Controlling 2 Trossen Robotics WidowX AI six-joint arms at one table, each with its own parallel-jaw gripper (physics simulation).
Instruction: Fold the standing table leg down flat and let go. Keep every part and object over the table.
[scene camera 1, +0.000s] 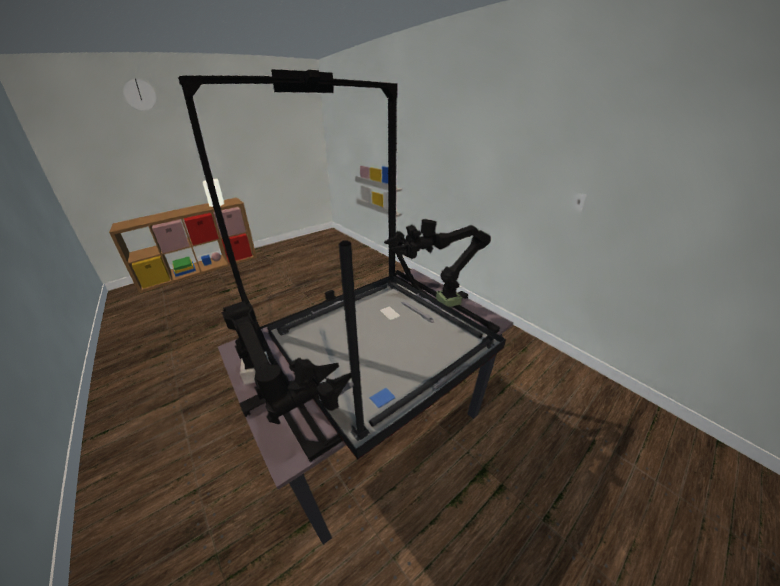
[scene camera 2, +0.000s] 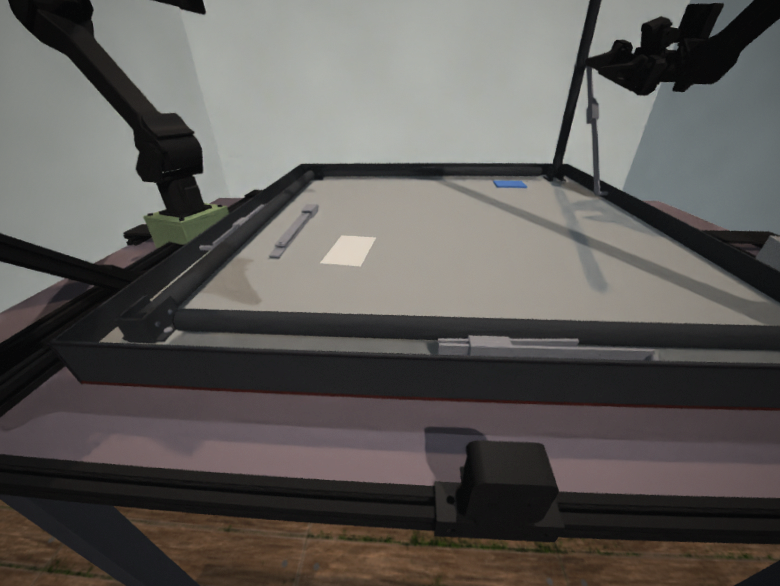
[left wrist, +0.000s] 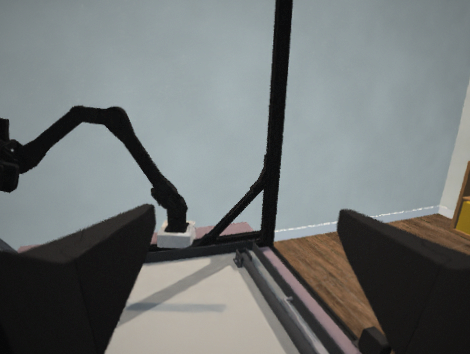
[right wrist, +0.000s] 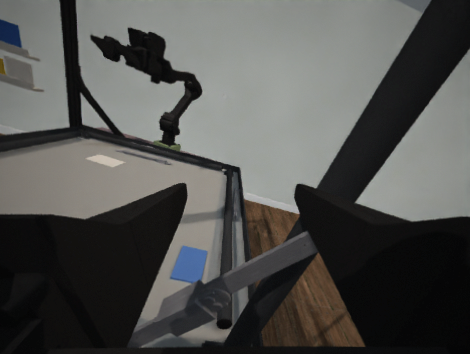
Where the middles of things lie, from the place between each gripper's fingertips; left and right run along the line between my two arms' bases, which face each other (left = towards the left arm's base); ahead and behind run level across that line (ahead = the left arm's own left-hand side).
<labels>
My right gripper is now 9 cm above the dark grey sleeve (right wrist: 181, 312), 3 cm to the left of it and 1 cm past it. The rest, counted from my right hand: cream card (scene camera 2: 349, 250) 47 cm behind, 41 cm to the left, 26 cm below; then blue card (right wrist: 189, 267) 25 cm below, 13 cm to the left, 3 cm behind.
Right now my left hand is 36 cm above the cream card, 1 cm to the right of it and 1 cm short of it. From my left hand the other things lie so: dark grey sleeve 47 cm ahead, 43 cm to the right, 19 cm below; blue card 44 cm ahead, 34 cm below, 27 cm to the right.
</labels>
